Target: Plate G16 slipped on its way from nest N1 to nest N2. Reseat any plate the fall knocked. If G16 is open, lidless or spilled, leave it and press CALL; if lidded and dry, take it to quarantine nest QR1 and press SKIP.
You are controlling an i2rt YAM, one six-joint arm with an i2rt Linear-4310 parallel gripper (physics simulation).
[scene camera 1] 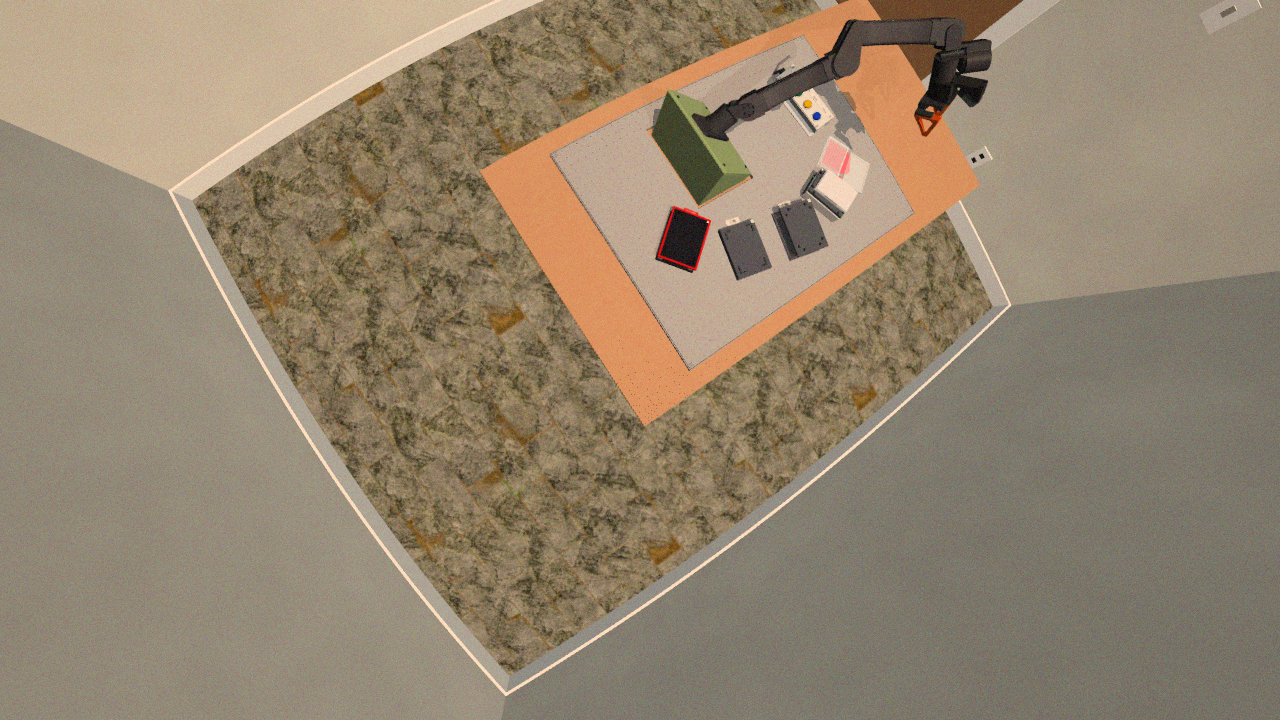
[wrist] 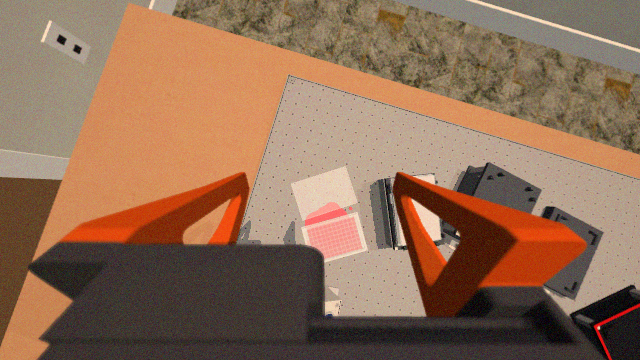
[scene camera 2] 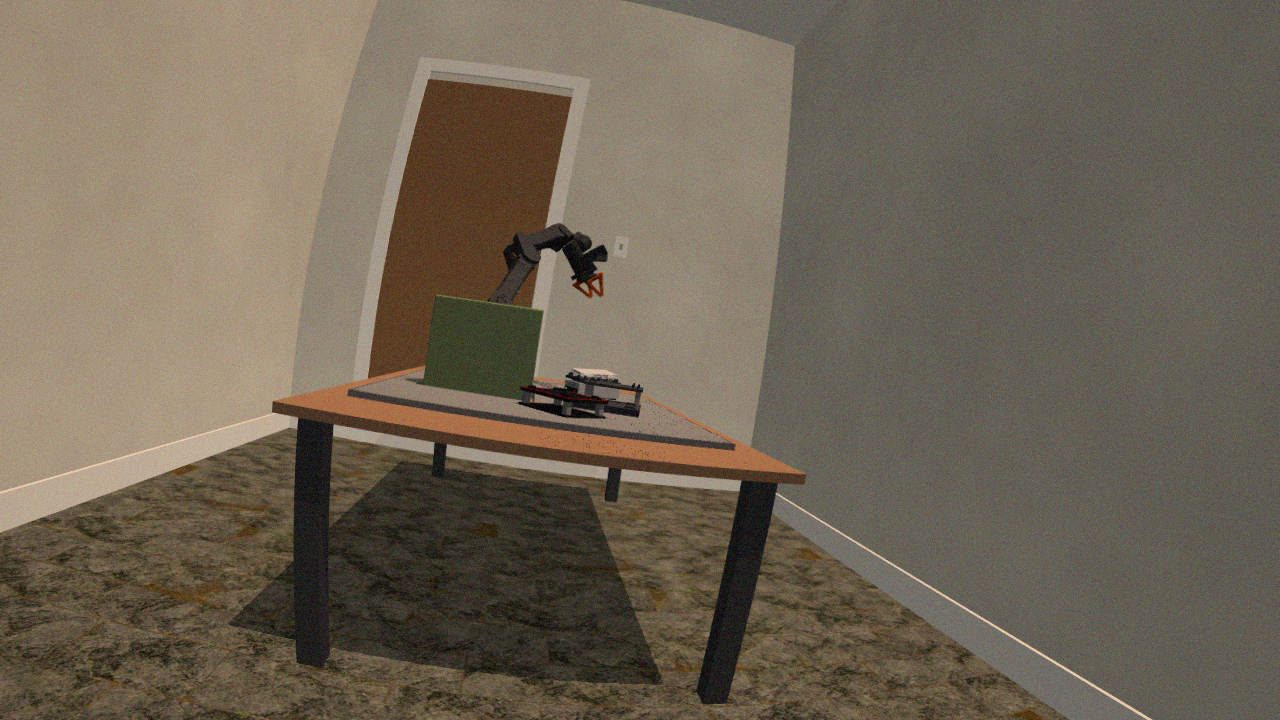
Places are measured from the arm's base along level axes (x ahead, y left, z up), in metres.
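Where they show: gripper, fingertip midpoint: [scene camera 1: 931, 126] [wrist: 320, 180] [scene camera 2: 596, 296]; arm's base at its link origin: [scene camera 1: 710, 129] [scene camera 2: 480, 337].
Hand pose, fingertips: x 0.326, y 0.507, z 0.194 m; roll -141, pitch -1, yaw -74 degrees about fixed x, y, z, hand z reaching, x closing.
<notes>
Each offset is from my fingertips to the top centre of the thing. "pt": to the spot under its first point. Level surfaces: height alone.
An open plate with pink wells @(dx -0.095, dy -0.068, dz -0.311 m) [scene camera 1: 836, 155] [wrist: 335, 237] lies on the grey board, in line with G16; its label is unreadable. Its pale lid @(dx -0.006, dy -0.018, dz -0.318 m) [scene camera 1: 856, 174] [wrist: 324, 189] lies off it, with a pink spill @(pt dx -0.048, dy -0.031, dz -0.318 m) [wrist: 325, 215] between them. A white plate @(dx +0.013, dy -0.191, dz -0.241 m) [scene camera 1: 835, 191] [wrist: 431, 220] sits on a dark nest beside them; a finger partly hides it in the wrist view, and I cannot tell whether it is fully seated. The red-outlined nest @(dx -0.104, dy -0.718, dz -0.280 m) [scene camera 1: 682, 239] holds no plate. The button panel @(dx -0.309, dy -0.074, dz -0.242 m) [scene camera 1: 811, 110] shows yellow and blue buttons; the arm covers part. My gripper [scene camera 1: 927, 125] [scene camera 2: 596, 293] [wrist: 320, 180] is open, empty and high above the table end.
Two dark nests @(pt dx +0.014, dy -0.561, dz -0.308 m) [scene camera 1: 744, 248] @(pt dx +0.057, dy -0.379, dz -0.269 m) [scene camera 1: 800, 229] stand between the white plate and the red-outlined nest. A green box [scene camera 1: 702, 147] [scene camera 2: 483, 344] stands at the arm's base. The perforated grey board @(dz -0.325 m) [scene camera 1: 617, 179] [wrist: 320, 120] lies on the orange-brown table @(dz -0.339 m) [scene camera 1: 572, 286] [wrist: 200, 100].
</notes>
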